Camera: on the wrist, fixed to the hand. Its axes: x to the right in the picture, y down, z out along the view.
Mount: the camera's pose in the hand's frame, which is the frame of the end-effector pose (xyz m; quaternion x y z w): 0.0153 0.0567 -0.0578 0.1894 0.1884 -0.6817 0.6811
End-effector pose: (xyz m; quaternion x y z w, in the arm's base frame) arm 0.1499 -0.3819 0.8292 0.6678 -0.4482 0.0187 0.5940
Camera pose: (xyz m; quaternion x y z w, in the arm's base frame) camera 0.1532 -0.3378 0.8987 0.8694 0.2654 -0.1815 0.3753
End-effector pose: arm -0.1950 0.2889 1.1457 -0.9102 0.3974 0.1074 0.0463
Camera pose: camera -0.2173 0.2296 1.1984 -0.9023 -0.3207 -0.2052 0.2023
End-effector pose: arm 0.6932 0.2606 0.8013 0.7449 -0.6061 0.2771 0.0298
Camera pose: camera 0.6210 0.2541 0.8405 0.8740 0.1531 0.4236 0.1823
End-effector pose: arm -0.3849 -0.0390 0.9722 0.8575 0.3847 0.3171 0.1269
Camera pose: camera -0.3814 -0.0673 1.0495 0.2861 0.9306 0.2182 0.0677
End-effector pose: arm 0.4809 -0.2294 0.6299 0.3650 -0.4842 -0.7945 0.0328
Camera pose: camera 0.4880 -0.3087 0.6512 -0.7346 0.2253 0.4030 0.4972
